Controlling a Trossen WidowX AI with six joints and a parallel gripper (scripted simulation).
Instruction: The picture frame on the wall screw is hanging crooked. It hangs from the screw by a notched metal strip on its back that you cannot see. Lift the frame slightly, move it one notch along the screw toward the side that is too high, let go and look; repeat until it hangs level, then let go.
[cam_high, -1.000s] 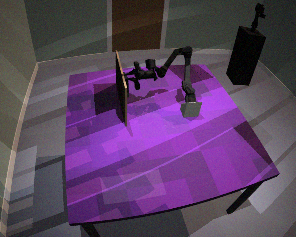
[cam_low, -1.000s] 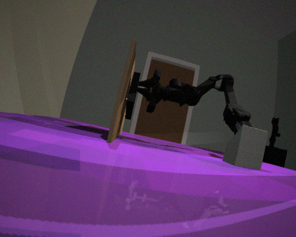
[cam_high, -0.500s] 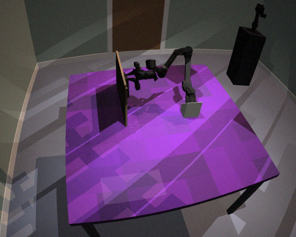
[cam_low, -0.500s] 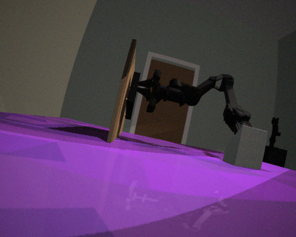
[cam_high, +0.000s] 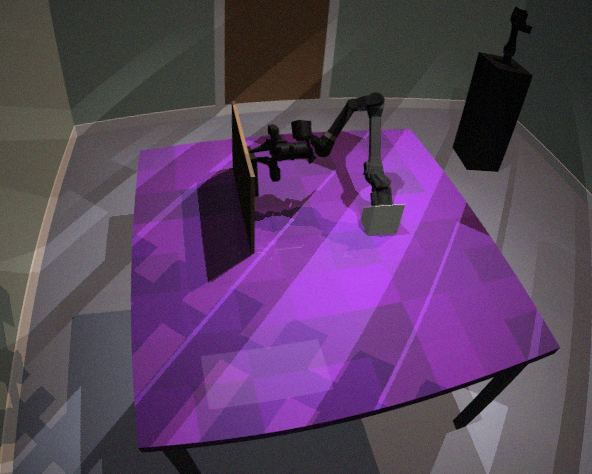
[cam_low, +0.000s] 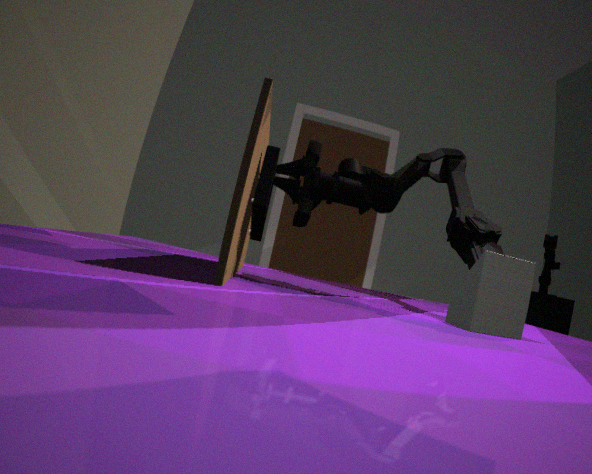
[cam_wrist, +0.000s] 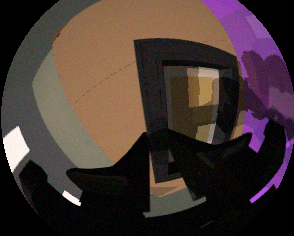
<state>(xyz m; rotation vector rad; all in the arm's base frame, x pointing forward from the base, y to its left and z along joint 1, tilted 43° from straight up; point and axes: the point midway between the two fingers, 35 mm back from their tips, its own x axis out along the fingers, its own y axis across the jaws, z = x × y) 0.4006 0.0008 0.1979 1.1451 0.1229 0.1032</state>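
The dark picture frame is 10 mm to the left of my gripper tip and 50 mm below it. From my gripper tip the other things lie so: wooden wall panel 20 mm ahead, 60 mm below.
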